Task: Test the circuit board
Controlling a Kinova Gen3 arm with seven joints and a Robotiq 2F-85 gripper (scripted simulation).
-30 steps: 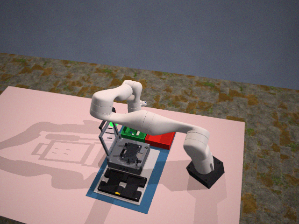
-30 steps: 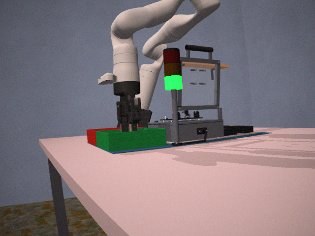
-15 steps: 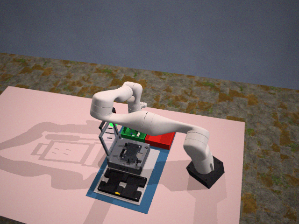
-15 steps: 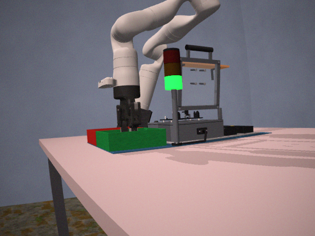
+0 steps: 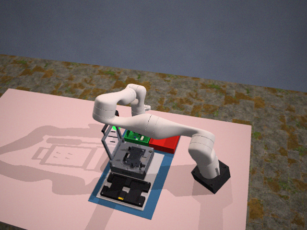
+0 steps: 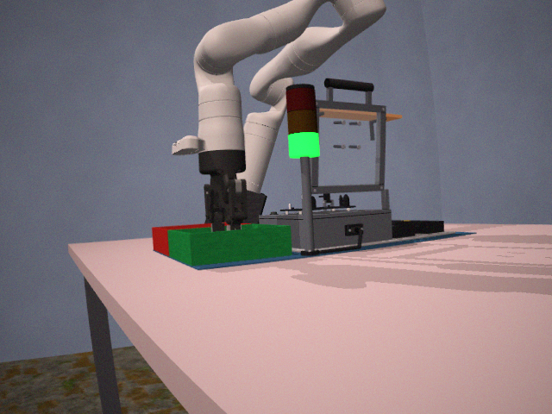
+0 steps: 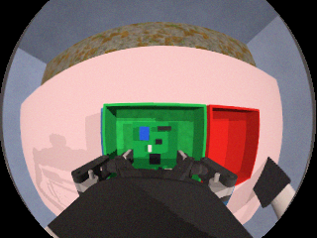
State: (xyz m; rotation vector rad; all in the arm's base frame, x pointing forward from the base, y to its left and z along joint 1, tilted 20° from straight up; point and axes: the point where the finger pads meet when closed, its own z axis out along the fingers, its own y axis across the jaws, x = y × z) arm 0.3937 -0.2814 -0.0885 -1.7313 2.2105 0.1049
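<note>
Now: the green bin 10 mm below my hand. The rest, counted from my hand: tester lid 110 mm ahead, 180 mm to the left, 160 mm above; green circuit board 10 mm below; red bin 150 mm behind, 30 mm to the left, 10 mm below.
</note>
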